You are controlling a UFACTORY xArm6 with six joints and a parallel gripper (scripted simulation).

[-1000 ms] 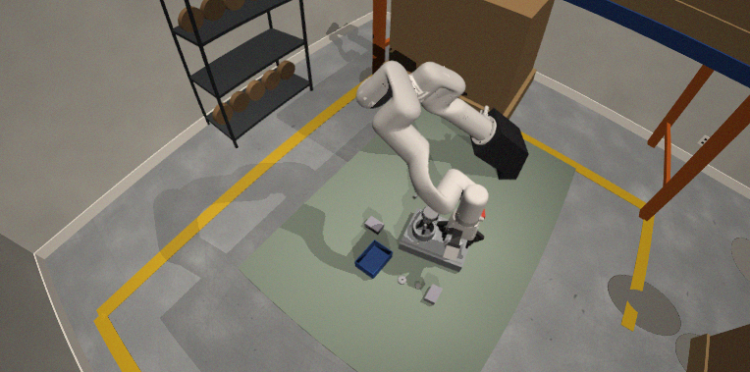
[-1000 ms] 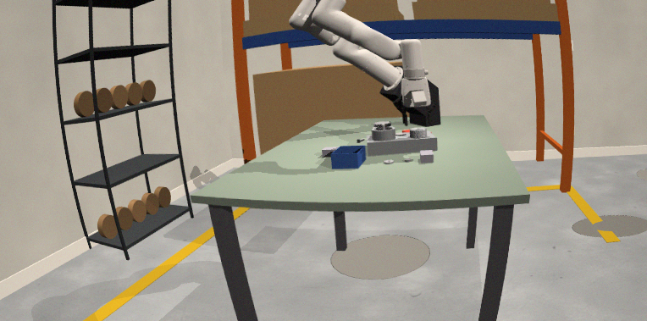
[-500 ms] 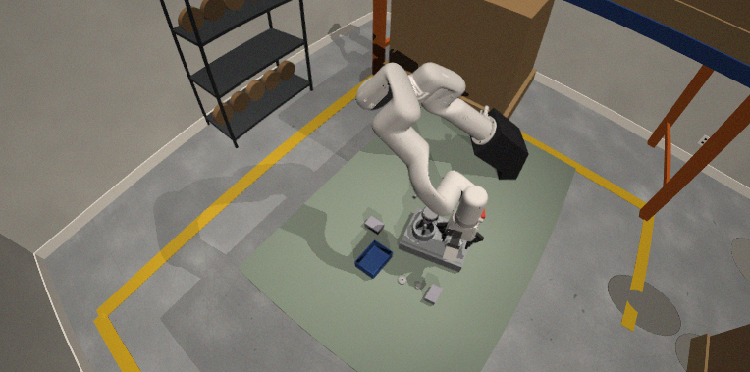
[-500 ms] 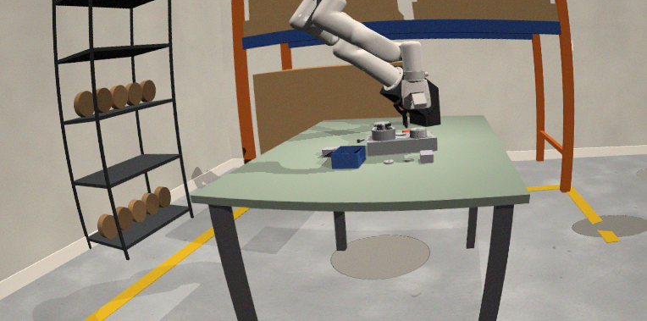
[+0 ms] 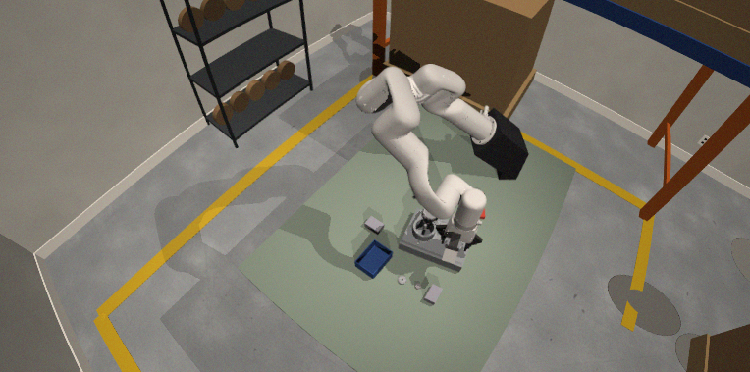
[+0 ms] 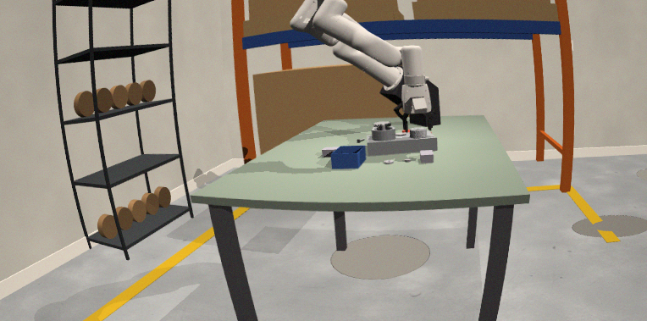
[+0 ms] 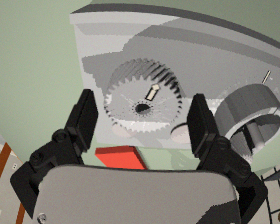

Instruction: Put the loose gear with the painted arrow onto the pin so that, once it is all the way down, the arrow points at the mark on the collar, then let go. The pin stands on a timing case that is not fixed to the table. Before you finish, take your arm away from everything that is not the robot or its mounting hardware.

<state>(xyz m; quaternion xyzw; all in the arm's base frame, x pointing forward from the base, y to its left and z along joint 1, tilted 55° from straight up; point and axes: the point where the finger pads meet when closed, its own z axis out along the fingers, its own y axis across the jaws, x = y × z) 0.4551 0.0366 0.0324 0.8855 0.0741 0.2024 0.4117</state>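
Now: the grey toothed gear 20 mm below my hand. The rest, counted from my hand: red block 230 mm behind, 60 mm below, 40 mm to the left; then blue tray 250 mm to the right, 130 mm ahead, 60 mm below; then disc 170 mm ahead, 80 mm to the right, 70 mm below.
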